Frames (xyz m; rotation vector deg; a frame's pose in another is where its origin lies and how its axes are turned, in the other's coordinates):
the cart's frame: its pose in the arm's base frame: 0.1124 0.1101 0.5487 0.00 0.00 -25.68
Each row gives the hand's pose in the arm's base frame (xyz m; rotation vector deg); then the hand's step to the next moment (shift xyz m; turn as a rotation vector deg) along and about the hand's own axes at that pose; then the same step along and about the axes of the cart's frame.
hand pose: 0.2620 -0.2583 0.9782 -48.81 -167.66 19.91
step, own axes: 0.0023 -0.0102 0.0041 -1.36 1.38 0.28
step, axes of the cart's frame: -0.0036 -0.0105 -0.0016 1.50 1.10 -0.61
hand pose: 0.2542 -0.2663 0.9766 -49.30 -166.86 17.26
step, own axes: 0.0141 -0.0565 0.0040 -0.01 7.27 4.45
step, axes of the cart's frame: -0.0210 -0.0538 0.0086 0.63 6.12 -5.90
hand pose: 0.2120 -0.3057 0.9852 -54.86 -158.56 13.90
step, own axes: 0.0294 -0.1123 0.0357 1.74 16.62 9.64
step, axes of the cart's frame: -0.0568 -0.1072 -0.0058 -0.16 14.50 -12.72
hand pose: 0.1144 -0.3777 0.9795 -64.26 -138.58 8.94
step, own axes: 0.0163 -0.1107 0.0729 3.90 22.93 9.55
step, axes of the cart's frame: -0.0838 -0.1006 -0.0264 0.23 21.09 -13.69
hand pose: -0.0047 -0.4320 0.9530 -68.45 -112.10 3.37
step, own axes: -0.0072 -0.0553 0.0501 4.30 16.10 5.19
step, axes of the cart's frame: -0.0566 -0.0472 -0.0139 0.49 15.68 -7.65
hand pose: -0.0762 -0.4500 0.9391 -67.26 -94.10 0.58
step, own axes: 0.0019 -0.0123 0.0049 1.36 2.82 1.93
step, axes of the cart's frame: -0.0095 -0.0074 0.0058 -0.97 3.28 -1.34
